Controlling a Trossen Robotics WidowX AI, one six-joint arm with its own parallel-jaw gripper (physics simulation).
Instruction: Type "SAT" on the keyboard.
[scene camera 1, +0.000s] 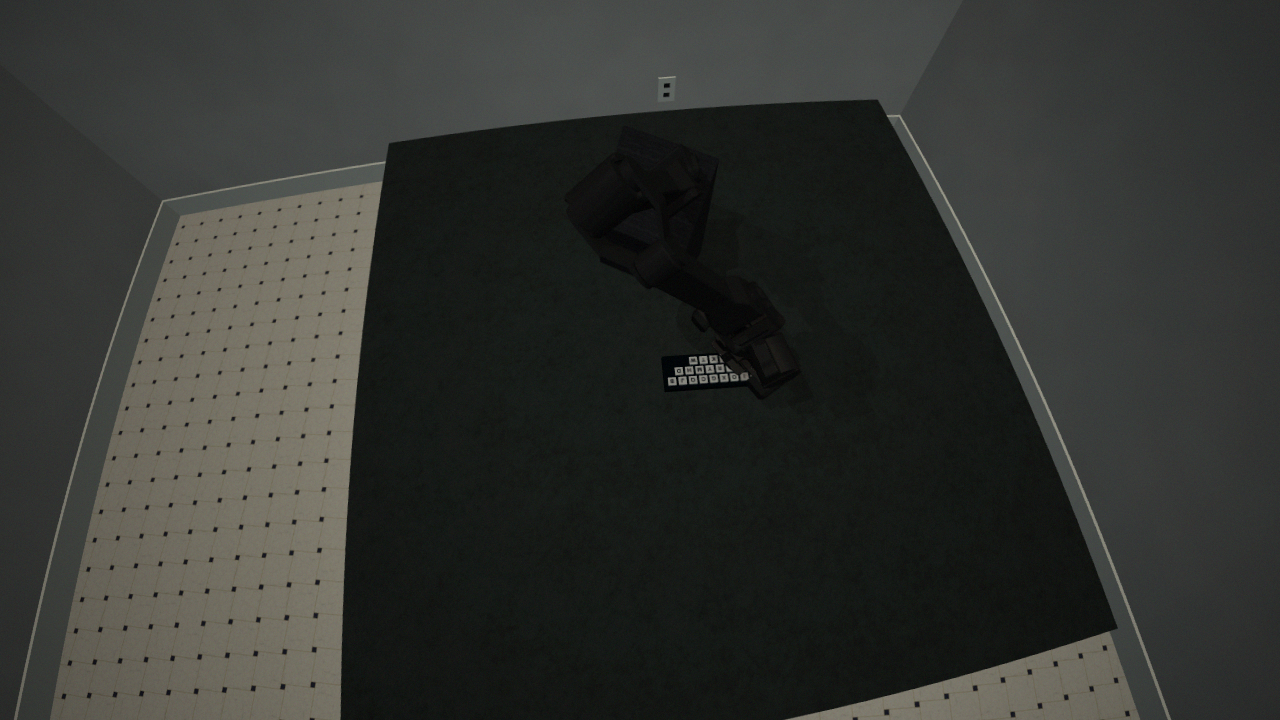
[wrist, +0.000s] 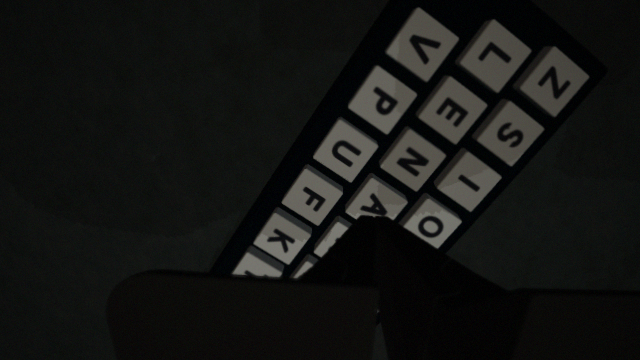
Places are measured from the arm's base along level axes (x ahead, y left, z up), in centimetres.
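Where they show: gripper, fingertip midpoint: (scene camera 1: 729, 365) (wrist: 371, 230); arm's base, origin of the base link: (scene camera 1: 682, 176).
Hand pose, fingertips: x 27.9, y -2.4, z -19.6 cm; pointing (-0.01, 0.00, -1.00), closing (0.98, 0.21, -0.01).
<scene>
Things, the pixels of their top centre, and the offset from my fingertips. Level surfaces: height alone.
- O key, middle of its top: (wrist: 430, 226) dy +0.1, dx +2.1, dz -1.1 cm
- S key, middle of its top: (wrist: 510, 134) dy +3.7, dx +3.4, dz -1.1 cm
- T key, middle of its top: (wrist: 254, 276) dy -3.5, dx -3.3, dz -1.1 cm
- dark green table, its level: dz -2.7 cm
The black keyboard (scene camera 1: 668, 363) (wrist: 532, 21) with pale letter keys lies flat on the dark table and runs slantwise through the wrist view. My gripper (scene camera 1: 729, 358) (wrist: 371, 230) is shut and empty. In the wrist view its dark fingertips overlap the lower edge of the A key (wrist: 376, 194), beside the O key (wrist: 431, 226); whether they touch it cannot be told. The S key (wrist: 509, 133) is in plain sight at the upper right. The T key (wrist: 258, 264) is partly hidden by the gripper at the lower left. The arm covers the keyboard's right part in the scene view.
The dark green table (scene camera 1: 626, 537) carries the arm (scene camera 1: 657, 259), whose base stands near the back edge. Pale tiled floor (scene camera 1: 223, 447) shows at the left of the table. Grey walls with a socket (scene camera 1: 666, 88) stand behind. The light is dim.
</scene>
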